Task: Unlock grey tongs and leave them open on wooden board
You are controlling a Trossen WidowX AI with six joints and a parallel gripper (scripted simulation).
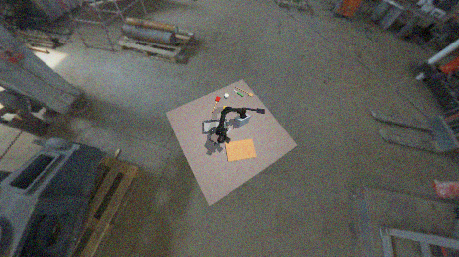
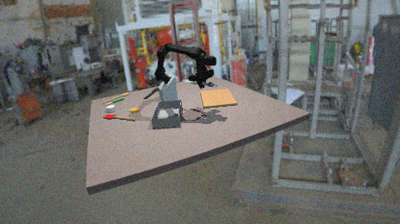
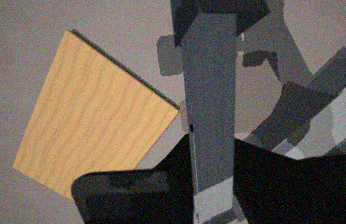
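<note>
My gripper tip is now 200 mm to the right of the wooden board, 150 mm above it and 120 mm past it. The rest, counted from my gripper tip: red-headed tool: 540 mm to the right, 290 mm behind, 150 mm below; then roasting tin: 240 mm to the right, 130 mm below, 60 mm behind.
</note>
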